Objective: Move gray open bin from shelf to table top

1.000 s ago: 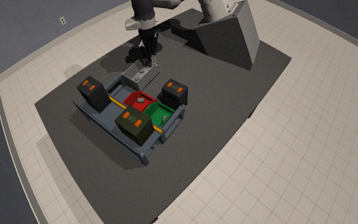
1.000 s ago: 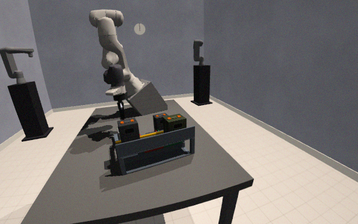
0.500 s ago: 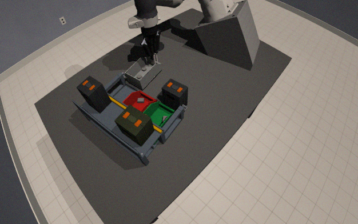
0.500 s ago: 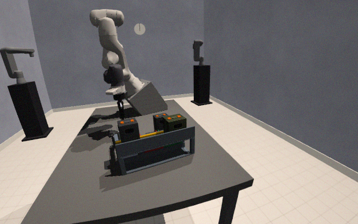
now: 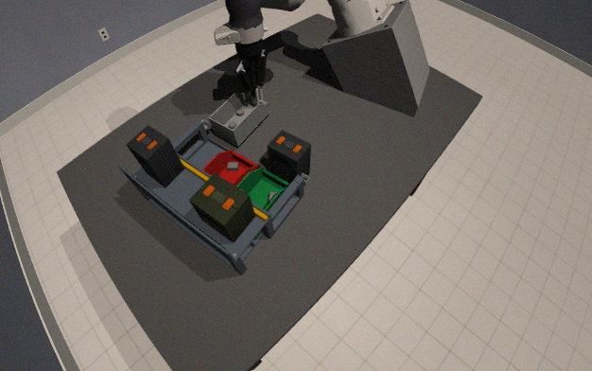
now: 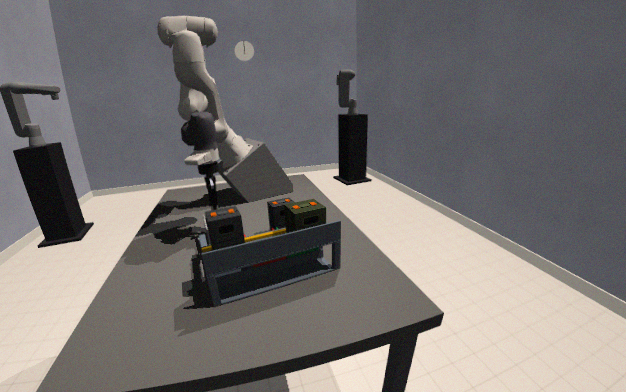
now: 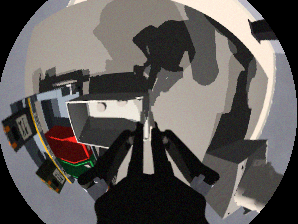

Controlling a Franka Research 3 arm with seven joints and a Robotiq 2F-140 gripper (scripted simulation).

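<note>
The gray open bin is 8 cm ahead of my hand and 2 cm below it. From my hand the other things lie so: red bin 27 cm ahead, 13 cm to the left, 4 cm below; green bin 27 cm ahead, 24 cm to the left, 4 cm below; yellow rail 33 cm ahead, 13 cm to the left, 2 cm above.
</note>
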